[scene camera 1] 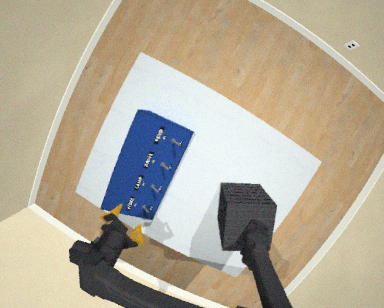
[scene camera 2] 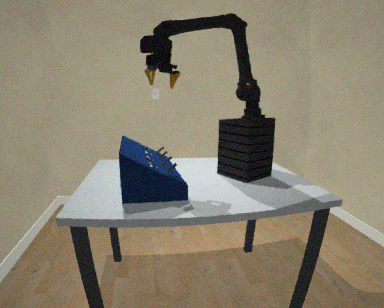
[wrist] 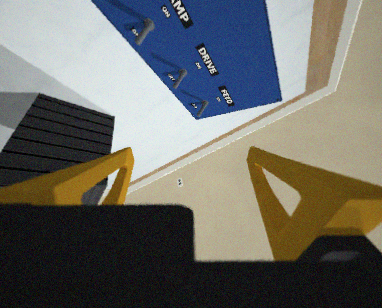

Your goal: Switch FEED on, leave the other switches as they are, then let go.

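Observation:
Scene camera 1 shows the gripper [scene camera 1: 130, 214] and a blue sloped switch box [scene camera 1: 149, 143]. In scene camera 2, the box [scene camera 2: 144, 178] is visible. The wrist view shows the gripper [wrist: 190, 153] and the box [wrist: 229, 64].

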